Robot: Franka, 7 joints.
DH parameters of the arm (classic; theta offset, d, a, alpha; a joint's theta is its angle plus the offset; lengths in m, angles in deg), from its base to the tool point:
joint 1: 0 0.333 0 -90
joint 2: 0 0 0 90
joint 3: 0 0.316 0.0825 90
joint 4: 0 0 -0.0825 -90
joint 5: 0 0.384 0 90
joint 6: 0 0 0.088 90
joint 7: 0 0.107 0 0
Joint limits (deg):
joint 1: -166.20..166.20
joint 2: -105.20..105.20
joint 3: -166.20..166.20
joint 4: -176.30..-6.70
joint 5: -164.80..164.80
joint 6: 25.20..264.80
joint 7: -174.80..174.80
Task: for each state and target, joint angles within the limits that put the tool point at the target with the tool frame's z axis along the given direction. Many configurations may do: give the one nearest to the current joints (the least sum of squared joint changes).
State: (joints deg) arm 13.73 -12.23 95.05 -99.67 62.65 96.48 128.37
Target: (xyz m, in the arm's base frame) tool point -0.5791 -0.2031 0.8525 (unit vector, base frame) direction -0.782 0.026 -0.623
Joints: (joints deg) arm 63.05 -38.40 85.65 -46.01 46.62 106.08 128.37
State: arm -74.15 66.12 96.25 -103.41 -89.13 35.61 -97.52
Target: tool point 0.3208 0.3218 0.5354 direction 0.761 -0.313 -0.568
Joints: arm -40.63 59.95 125.61 -129.73 -97.02 61.01 -97.52
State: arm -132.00 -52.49 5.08 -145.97 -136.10 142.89 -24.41
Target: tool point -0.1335 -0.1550 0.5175 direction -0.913 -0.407 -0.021
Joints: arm -164.05 -79.66 11.99 -161.94 -141.01 189.58 -24.41
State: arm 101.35 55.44 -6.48 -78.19 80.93 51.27 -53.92
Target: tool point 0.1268 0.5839 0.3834 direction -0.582 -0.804 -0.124
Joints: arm 79.67 45.80 -15.20 -60.66 39.89 25.20 -53.92
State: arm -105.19 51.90 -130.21 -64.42 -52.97 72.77 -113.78
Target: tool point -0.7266 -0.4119 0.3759 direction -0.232 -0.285 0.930
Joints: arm -135.01 101.72 -121.44 -31.60 -69.49 113.36 -113.78
